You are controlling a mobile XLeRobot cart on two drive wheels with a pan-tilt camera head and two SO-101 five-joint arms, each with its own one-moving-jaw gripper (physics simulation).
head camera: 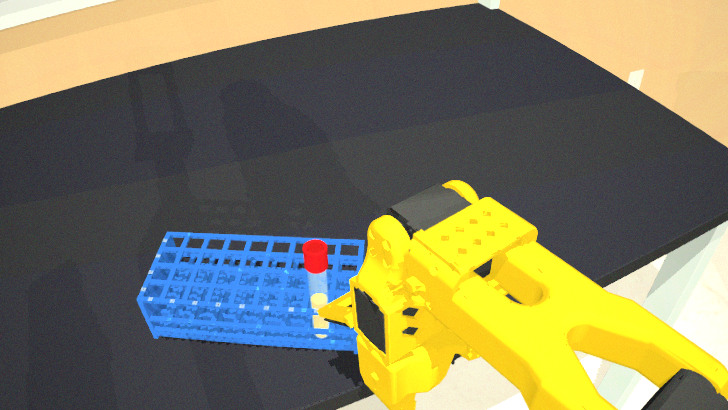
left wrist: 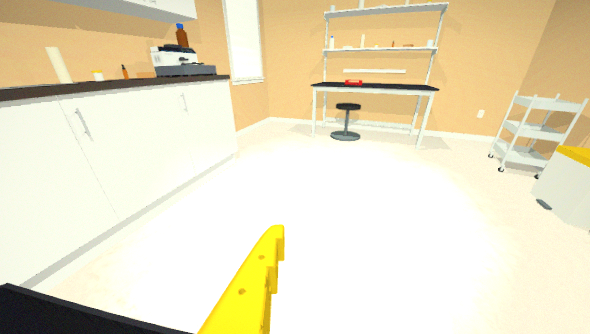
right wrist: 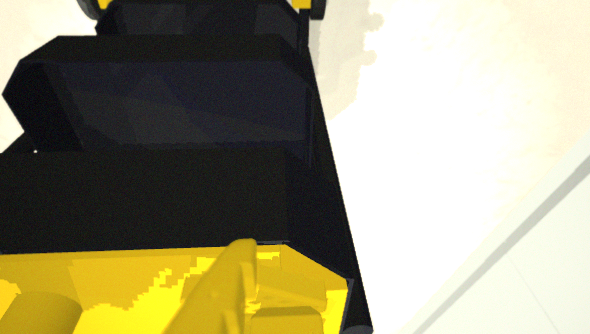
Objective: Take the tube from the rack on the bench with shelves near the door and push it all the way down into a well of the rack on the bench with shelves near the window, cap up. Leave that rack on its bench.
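Places are measured from the left arm's base along level axes (x ahead, y left, z up), in metres.
Pixels of known places: left end effector, tool point: (left wrist: pixel 284 237); right end effector, tool point: (right wrist: pixel 255 260); right arm's base, origin of the base link: (right wrist: pixel 285 306).
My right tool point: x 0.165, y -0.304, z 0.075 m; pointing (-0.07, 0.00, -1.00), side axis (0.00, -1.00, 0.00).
For each thing: its top centre in the pictures, then the offset to it from my right tool point. "spot": a spot on its surface instead. Level surfaces: height alone.
- blue rack, middle of its top: (head camera: pixel 252 269) dx +0.212, dy +0.005, dz -0.030 m
- black bench top, its level: dz -0.088 m
- red cap, surface spot: (head camera: pixel 315 257) spot: dx +0.138, dy -0.020, dz +0.030 m
- far shelved bench, its level: dz -0.092 m
A blue rack (head camera: pixel 253 306) stands on the black bench top (head camera: pixel 264 112) in the head view. The tube, with a red cap (head camera: pixel 315 257) and pale contents, stands upright in it, cap up, toward its right end. My right arm (head camera: pixel 489 305) covers the rack's right end, and a pointed yellow part overlaps the tube's lower part. My right gripper (right wrist: pixel 250 245) is open and empty, over the cart; its jaws are hidden in the head view. My left gripper (left wrist: pixel 285 231) is open, over the floor. A small red rack-like object (left wrist: pixel 353 82) lies on the far shelved bench (left wrist: pixel 400 87), near a window (left wrist: pixel 243 42).
A black stool (left wrist: pixel 348 106) stands at the far bench. White cabinets (left wrist: pixel 150 145) run along the left of the left wrist view. A white trolley (left wrist: pixel 545 104) and a yellow-topped white bin (left wrist: pixel 567 185) stand at the right. Dark cart trays (right wrist: pixel 150 200) lie below my right wrist.
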